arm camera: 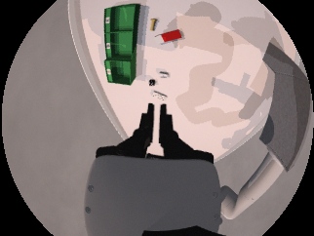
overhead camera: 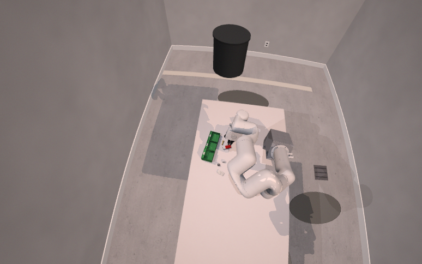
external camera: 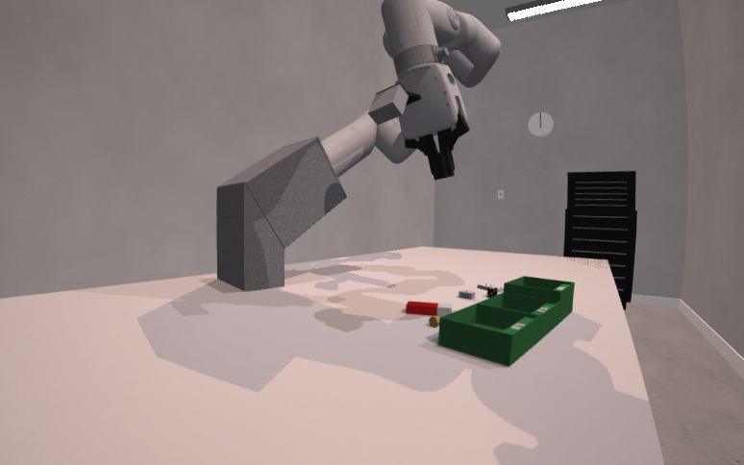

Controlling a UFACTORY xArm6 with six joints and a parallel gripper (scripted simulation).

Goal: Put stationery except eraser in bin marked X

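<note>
Now: hand 14 cm short of the green bin, 4 cm to the left of it and 20 cm above it. From my hand the other things lie so: red block 2 cm ahead, 5 cm to the right, 22 cm below; then yellowish piece 5 cm ahead, 9 cm to the right, 22 cm below; then grey object 2 cm ahead, 7 cm to the left, 21 cm below.
</note>
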